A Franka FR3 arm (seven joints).
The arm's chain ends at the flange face. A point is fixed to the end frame.
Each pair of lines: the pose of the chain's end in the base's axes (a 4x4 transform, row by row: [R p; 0 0 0 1], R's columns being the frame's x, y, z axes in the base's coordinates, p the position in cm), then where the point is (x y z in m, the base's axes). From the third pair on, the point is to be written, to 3 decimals.
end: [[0.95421 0.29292 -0.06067 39.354], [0.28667 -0.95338 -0.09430 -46.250], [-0.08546 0.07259 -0.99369 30.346], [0 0 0 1]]
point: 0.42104 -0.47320 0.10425
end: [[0.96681 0.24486 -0.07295 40.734], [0.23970 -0.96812 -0.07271 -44.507], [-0.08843 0.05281 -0.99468 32.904], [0 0 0 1]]
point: 0.43274 -0.45346 0.12944
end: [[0.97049 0.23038 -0.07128 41.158], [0.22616 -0.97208 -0.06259 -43.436], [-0.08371 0.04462 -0.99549 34.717], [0 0 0 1]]
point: 0.437 -0.441 0.148
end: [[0.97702 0.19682 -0.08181 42.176], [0.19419 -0.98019 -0.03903 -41.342], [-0.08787 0.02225 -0.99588 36.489], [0 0 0 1]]
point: 0.446 -0.417 0.165
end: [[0.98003 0.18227 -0.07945 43.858], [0.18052 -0.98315 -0.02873 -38.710], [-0.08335 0.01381 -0.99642 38.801], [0 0 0 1]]
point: 0.463 -0.389 0.188
